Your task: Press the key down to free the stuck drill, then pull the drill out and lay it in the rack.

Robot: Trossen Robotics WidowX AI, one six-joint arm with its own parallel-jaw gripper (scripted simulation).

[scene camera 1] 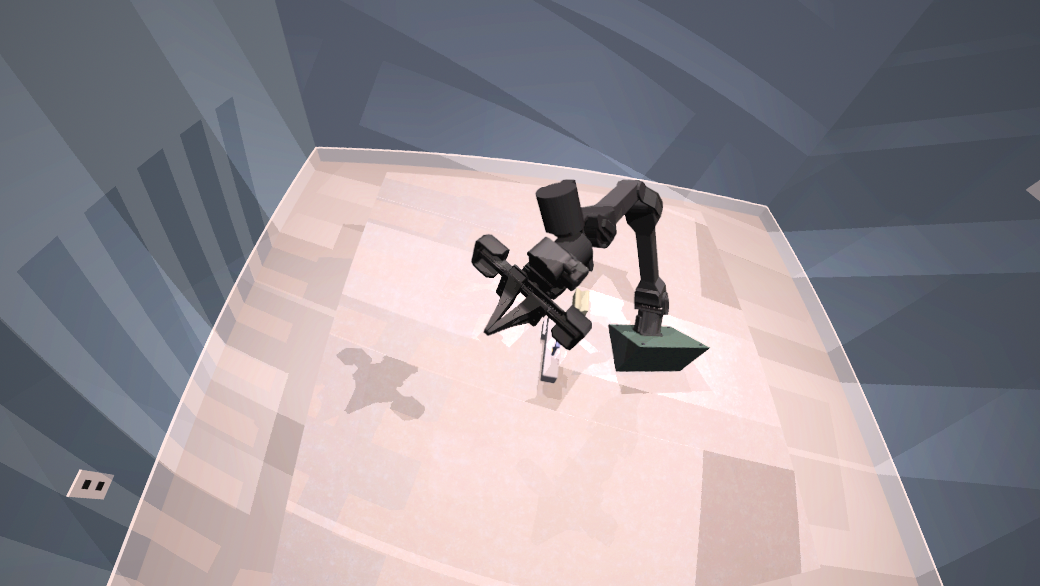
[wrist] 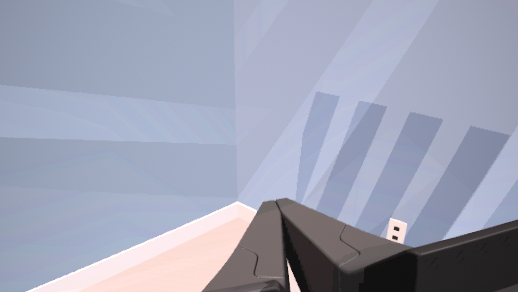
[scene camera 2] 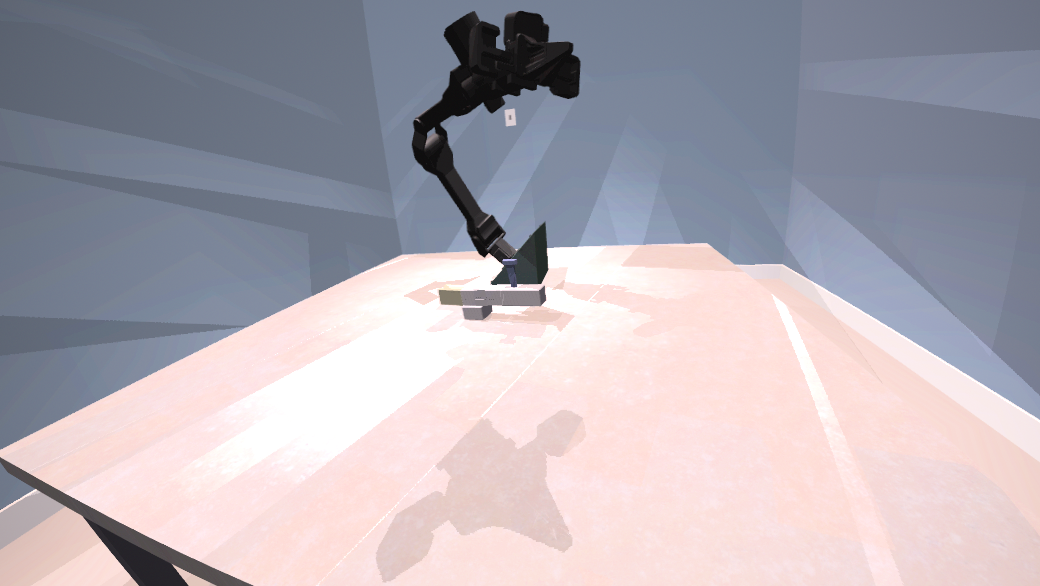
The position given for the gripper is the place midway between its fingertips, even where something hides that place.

The gripper (scene camera 1: 485, 333) is shut and holds nothing.
The gripper is seen too in the wrist view (wrist: 276, 212) and in scene camera 2 (scene camera 2: 571, 46).
